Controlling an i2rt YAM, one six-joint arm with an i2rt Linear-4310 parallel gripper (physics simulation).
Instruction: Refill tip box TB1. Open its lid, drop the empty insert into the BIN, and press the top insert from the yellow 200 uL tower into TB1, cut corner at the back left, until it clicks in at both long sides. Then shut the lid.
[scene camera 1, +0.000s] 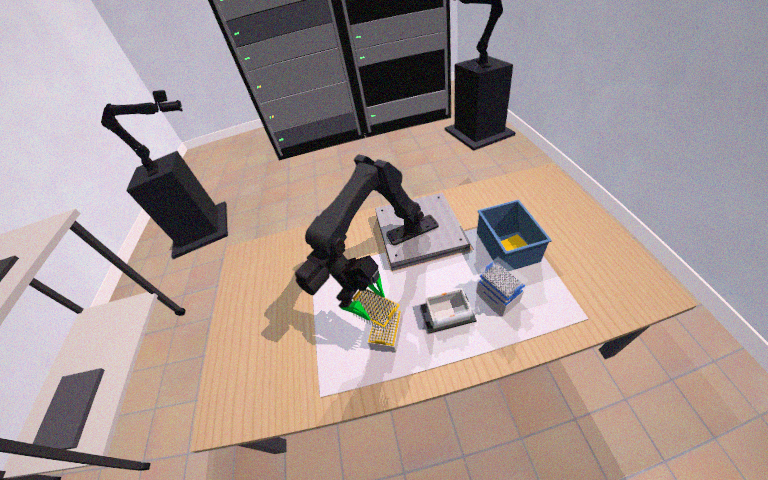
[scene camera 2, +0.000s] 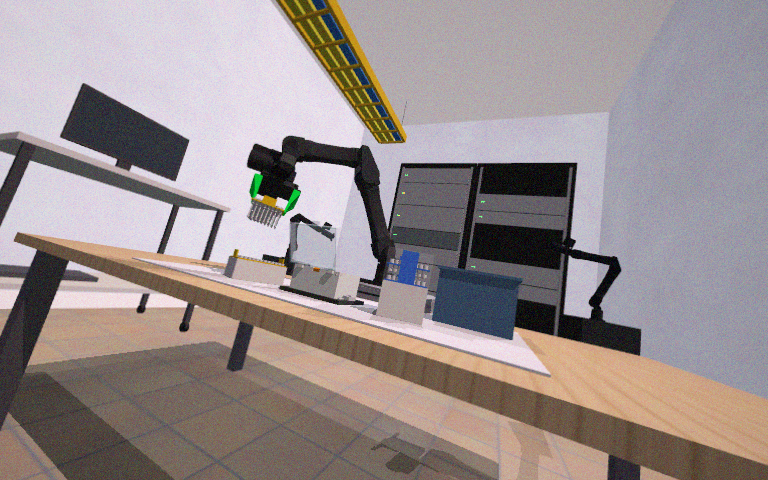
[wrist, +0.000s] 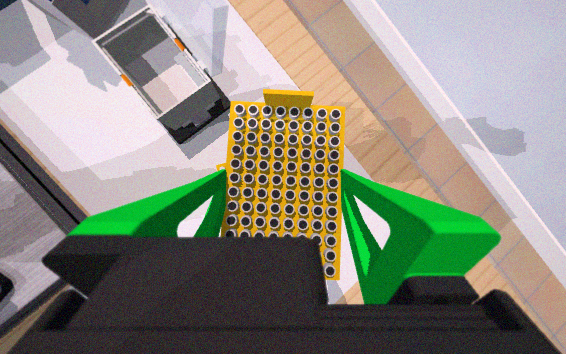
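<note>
My gripper (scene camera 1: 368, 300) (scene camera 2: 274, 198) (wrist: 283, 177) is shut on a yellow insert (scene camera 1: 378, 306) (scene camera 2: 267, 207) (wrist: 287, 165) full of tips, held by its two long sides high above the table, tips pointing down. The yellow tower (scene camera 1: 385, 333) (scene camera 2: 254, 270) stands below it, with a yellow insert on top. Tip box TB1 (scene camera 1: 467, 318) (scene camera 2: 322, 283) (wrist: 162, 114) stands beside the tower in a dark holder, hollow inside, with orange marks at its long sides. Its clear lid (scene camera 2: 312, 244) stands upright, open. The blue BIN (scene camera 1: 540, 255) (scene camera 2: 475, 302) holds a yellow insert (scene camera 1: 513, 242) on its floor.
A blue tower (scene camera 1: 501, 291) (scene camera 2: 403, 297) with tips stands between TB1 and the BIN. The arm's base plate (scene camera 1: 453, 232) is behind the white mat (scene camera 1: 351, 379) (scene camera 2: 509, 353). Two other arms on black pedestals and the server racks stand beyond the table.
</note>
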